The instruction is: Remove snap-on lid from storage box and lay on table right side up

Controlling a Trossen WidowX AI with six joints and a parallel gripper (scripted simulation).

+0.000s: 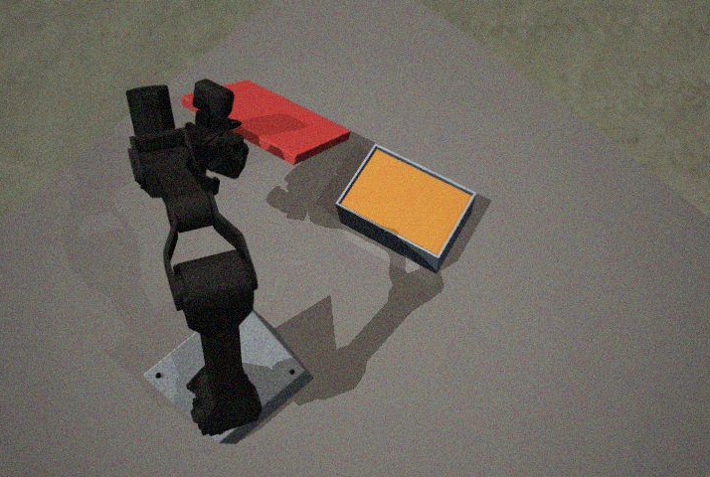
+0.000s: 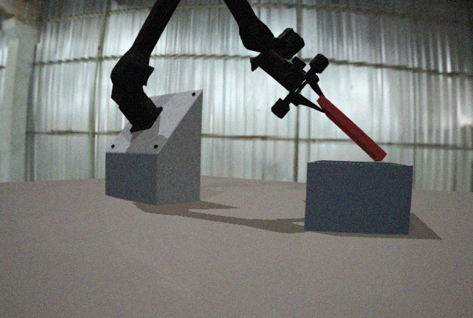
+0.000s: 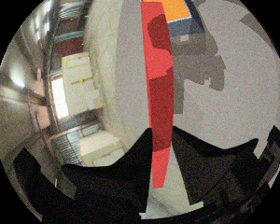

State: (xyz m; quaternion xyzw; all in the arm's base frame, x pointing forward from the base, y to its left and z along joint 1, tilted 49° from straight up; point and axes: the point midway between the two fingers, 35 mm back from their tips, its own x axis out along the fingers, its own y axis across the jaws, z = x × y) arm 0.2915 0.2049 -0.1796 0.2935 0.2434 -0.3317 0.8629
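The lid is 6 cm ahead of my gripper tip, 5 cm below it and 1 cm to the left of it. Also, from my gripper tip: storage box 26 cm to the right, 16 cm below, 13 cm ahead.
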